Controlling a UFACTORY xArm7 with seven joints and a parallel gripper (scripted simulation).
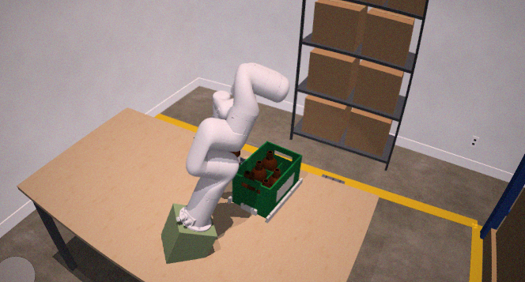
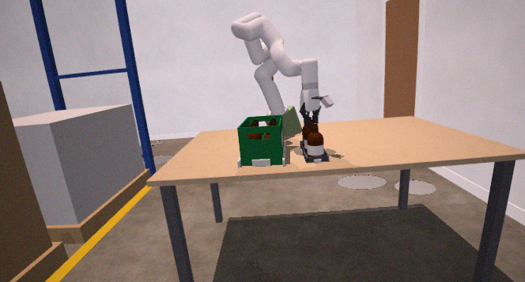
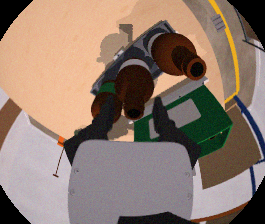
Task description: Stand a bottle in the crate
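The dark tray lies 14 cm below my hand. Round my hand: green crate 23 cm to the right, 7 cm below, 3 cm ahead.
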